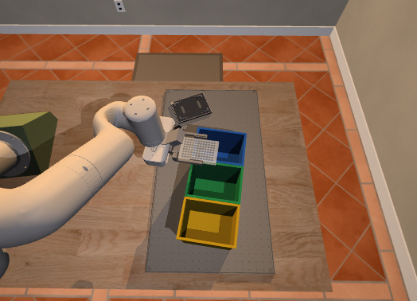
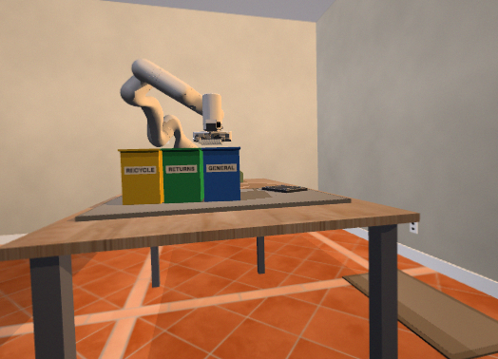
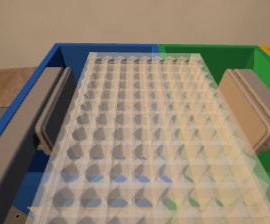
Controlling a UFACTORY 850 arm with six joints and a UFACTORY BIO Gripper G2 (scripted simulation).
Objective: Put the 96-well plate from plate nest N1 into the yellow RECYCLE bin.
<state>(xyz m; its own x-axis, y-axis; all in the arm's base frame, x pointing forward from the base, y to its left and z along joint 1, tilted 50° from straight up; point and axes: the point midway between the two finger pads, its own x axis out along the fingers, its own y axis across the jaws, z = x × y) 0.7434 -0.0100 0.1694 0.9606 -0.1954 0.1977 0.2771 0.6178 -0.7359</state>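
My gripper is now 23 cm to the left of the yellow recycle bin and 13 cm above it. Also, from my hand: blue general bin: 8 cm ahead, 2 cm to the left, 13 cm below; green returns bin: 4 cm ahead, 10 cm to the right, 13 cm below; clear 96-well plate: 1 cm below.
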